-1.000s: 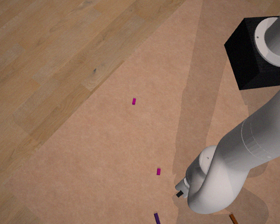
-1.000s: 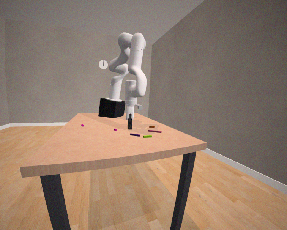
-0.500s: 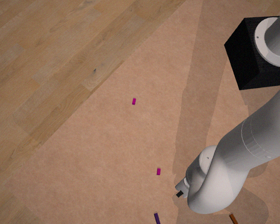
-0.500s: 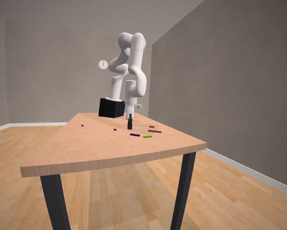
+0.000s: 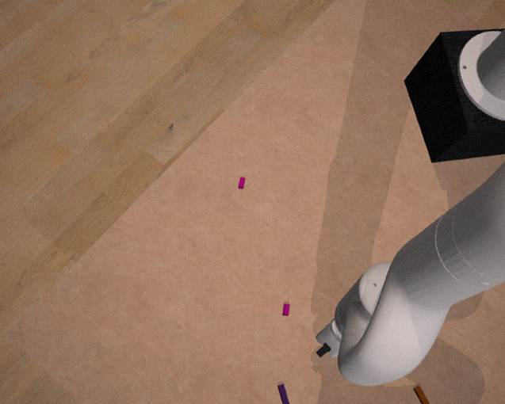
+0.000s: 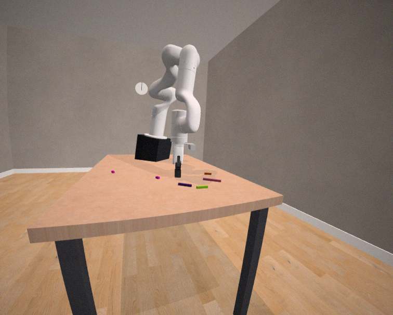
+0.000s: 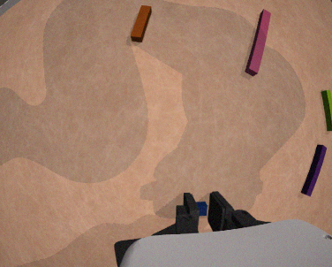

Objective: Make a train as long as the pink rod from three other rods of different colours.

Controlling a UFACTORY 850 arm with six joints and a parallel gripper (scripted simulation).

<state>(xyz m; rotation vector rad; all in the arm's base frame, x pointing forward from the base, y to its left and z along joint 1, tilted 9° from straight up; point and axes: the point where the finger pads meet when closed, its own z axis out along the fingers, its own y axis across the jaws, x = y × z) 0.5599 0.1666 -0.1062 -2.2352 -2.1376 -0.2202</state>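
The blue rod lies 2 cm below my hand. Round my hand: purple rod: 14 cm ahead, 2 cm to the left, 2 cm below; then orange rod: 18 cm to the left, 5 cm behind, 2 cm below; then pink rod: 16 cm to the left, 7 cm ahead, 2 cm below.
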